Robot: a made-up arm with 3 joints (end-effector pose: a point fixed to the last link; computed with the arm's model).
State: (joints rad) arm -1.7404 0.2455 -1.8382
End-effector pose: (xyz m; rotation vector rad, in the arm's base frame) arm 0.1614 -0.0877 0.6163 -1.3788 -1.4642 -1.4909
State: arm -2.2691 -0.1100 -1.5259
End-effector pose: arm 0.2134 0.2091 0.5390 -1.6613 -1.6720 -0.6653
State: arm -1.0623 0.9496 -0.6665
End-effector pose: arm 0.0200 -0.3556 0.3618 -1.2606 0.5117 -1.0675
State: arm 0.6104 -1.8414 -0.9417
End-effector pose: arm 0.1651 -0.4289 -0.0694 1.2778 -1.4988 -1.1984
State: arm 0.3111 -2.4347 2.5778
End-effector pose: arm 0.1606 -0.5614 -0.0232 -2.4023 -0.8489 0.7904
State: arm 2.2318 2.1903 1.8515
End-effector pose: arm -0.0089 0.2425 -0.3838 -1.3429 0.2253 -1.5385
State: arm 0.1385 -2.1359 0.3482
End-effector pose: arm 0.1748 -0.4095 0.0809 -0.2888 -2.1107 0.0574
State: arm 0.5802 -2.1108 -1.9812
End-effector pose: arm 0.1185 -0.5231 -0.0812 2.3578 -1.0323 -1.6177
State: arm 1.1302 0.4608 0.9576
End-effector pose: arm -0.0179 -0.0770 -0.3682 1.2415 -0.1553 1.0969
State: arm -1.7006 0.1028 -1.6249
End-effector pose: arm 0.1858 -0.0972 0.5918 -1.3522 -1.3041 -1.2625
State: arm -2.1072 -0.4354 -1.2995
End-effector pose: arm 0.2397 0.1655 0.5236 -1.4793 -1.4486 -0.3451
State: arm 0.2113 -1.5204 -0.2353
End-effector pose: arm 0.2029 -0.4007 0.0292 0.3473 -1.4917 -0.3482
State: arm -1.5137 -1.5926 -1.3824
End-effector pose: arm 0.1972 0.0840 0.5587 -0.0861 -1.5709 0.1202
